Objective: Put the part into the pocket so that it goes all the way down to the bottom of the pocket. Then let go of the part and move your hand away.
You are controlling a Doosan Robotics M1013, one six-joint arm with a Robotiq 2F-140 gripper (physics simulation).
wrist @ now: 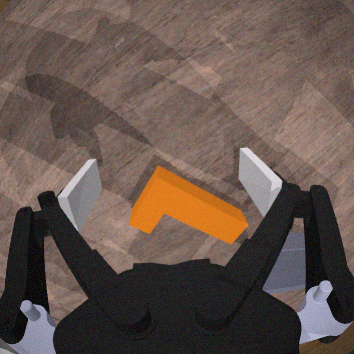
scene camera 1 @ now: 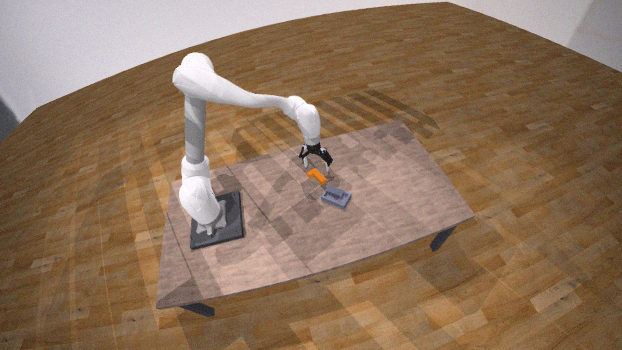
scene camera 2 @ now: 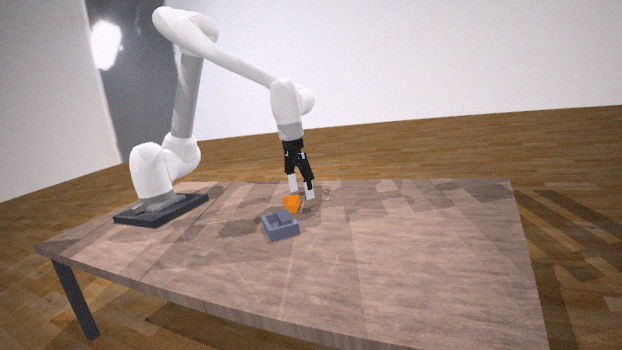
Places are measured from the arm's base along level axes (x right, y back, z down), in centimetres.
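Pixels of known places: gripper, between the fingertips: [wrist: 168, 168] [scene camera 1: 317, 167] [scene camera 2: 302, 194]; arm's base, origin of its link: [scene camera 1: 211, 217] [scene camera 2: 159, 204].
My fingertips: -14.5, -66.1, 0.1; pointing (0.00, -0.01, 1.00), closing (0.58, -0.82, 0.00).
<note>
For each thing: its top centre in the pictures, then the offset to it from my fingertips, as dx, dy, dz. Level surfaces: height alone.
- orange L-shaped block, centre of its top: [wrist: 190, 225] [scene camera 2: 288, 200] [scene camera 1: 316, 176] +6.2, +2.3, -0.1
- blue-grey block, centre of its top: [wrist: 298, 271] [scene camera 2: 278, 219] [scene camera 1: 336, 194] +23.3, -4.1, -0.7
- wooden table, height of its surface: dz +2.9
The part is an orange L-shaped block [scene camera 1: 318, 176] [scene camera 2: 291, 203] [wrist: 187, 207] that lies on the table. The pocket is a recess in a blue-grey block [scene camera 1: 335, 202] [scene camera 2: 285, 233] [wrist: 287, 270], which stands on the table close beside the orange part; in the wrist view it is partly hidden behind the right finger. My gripper [scene camera 1: 317, 167] [scene camera 2: 301, 190] [wrist: 168, 168] is open wide and empty. Its fingertips are above the table, close to the orange part. In the wrist view the part shows between the two pads and lower in the picture, with its long arm pointing toward the right finger.
The wooden table [scene camera 1: 400, 200] [scene camera 2: 425, 260] bears the part and the pocket block. The arm's dark base plate [scene camera 1: 233, 225] [scene camera 2: 135, 219] is at the left of the table in both scene views. Shadows of the arm fall across the table.
</note>
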